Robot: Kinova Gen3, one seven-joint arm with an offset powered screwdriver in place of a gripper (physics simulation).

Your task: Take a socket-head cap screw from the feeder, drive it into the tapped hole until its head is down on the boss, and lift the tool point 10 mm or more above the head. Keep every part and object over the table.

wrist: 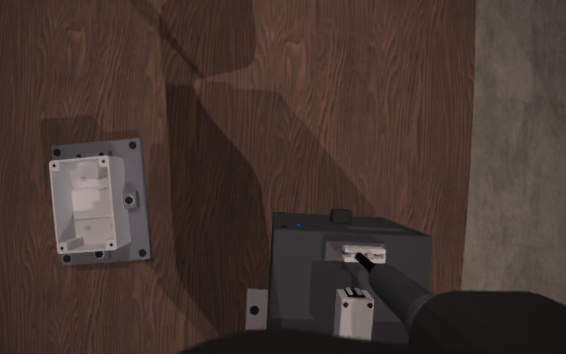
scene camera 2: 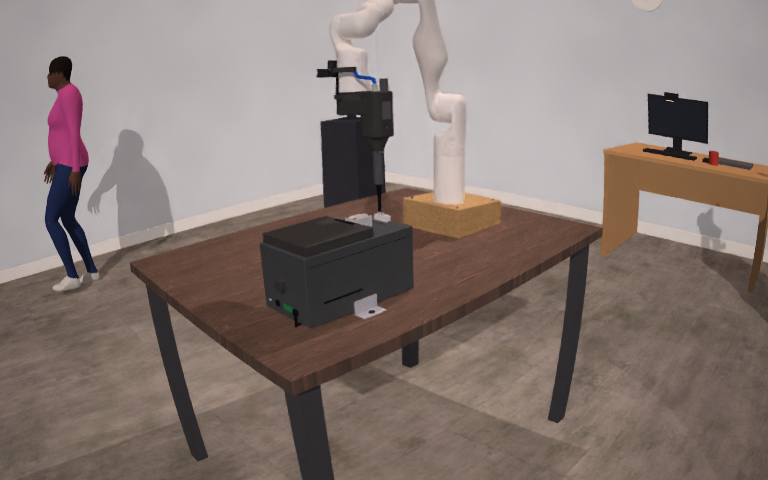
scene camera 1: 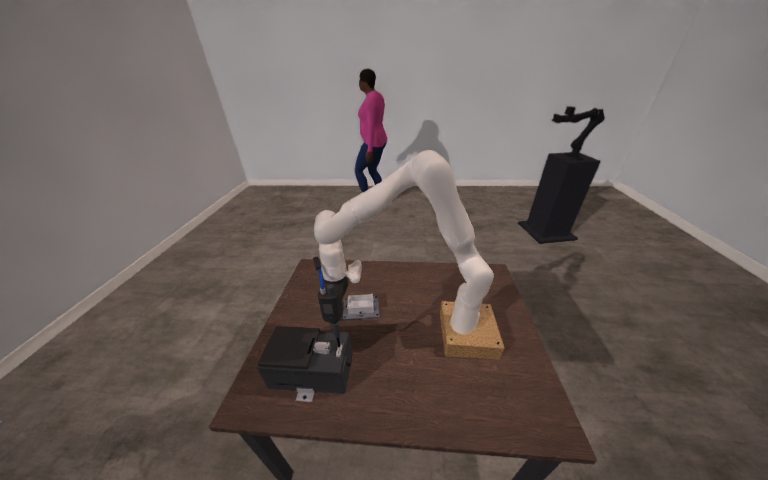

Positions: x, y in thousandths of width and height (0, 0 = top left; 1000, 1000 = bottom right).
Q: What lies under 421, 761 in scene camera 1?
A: A black screw feeder.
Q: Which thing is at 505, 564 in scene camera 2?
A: A black screw feeder.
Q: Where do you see a grey plate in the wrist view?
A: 238, 479
